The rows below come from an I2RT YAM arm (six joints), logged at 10 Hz.
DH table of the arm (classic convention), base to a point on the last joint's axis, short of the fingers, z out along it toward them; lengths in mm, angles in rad. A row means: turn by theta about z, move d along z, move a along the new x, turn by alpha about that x. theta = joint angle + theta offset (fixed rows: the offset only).
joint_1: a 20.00, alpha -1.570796, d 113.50, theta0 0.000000
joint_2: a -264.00, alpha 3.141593, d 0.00, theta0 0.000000
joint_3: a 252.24, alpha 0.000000, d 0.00, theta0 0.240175
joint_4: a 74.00, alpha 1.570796, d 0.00, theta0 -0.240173
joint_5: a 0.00, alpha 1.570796, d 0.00, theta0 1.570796
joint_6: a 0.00, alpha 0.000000, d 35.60, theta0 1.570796
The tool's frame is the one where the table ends.
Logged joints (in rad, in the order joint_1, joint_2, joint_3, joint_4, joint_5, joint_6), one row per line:
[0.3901, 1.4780, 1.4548, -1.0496, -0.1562, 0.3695]
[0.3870, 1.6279, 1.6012, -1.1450, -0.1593, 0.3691]
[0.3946, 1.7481, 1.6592, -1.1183, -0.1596, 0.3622]
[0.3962, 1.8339, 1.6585, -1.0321, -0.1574, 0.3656]
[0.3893, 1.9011, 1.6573, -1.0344, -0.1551, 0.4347]
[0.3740, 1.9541, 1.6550, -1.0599, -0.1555, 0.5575]
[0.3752, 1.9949, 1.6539, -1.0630, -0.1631, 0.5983]
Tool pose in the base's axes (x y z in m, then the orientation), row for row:
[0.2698, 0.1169, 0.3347, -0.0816, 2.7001, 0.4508]
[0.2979, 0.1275, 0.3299, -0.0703, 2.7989, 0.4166]
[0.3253, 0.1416, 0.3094, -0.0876, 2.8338, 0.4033]
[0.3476, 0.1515, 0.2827, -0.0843, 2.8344, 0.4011]
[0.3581, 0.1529, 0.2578, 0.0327, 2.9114, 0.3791]
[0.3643, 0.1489, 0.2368, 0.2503, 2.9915, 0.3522]
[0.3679, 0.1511, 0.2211, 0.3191, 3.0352, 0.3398]
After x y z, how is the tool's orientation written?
As a rotation vector, in radians.
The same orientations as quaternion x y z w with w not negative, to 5 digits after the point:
[-0.02919, 0.96597, 0.16128, 0.20009]
[-0.02454, 0.97687, 0.14540, 0.15487]
[-0.03030, 0.98002, 0.13947, 0.13850]
[-0.02915, 0.98018, 0.13871, 0.13841]
[0.01108, 0.98634, 0.12843, 0.10254]
[0.08266, 0.98798, 0.11632, 0.05949]
[0.10385, 0.98779, 0.11059, 0.03540]

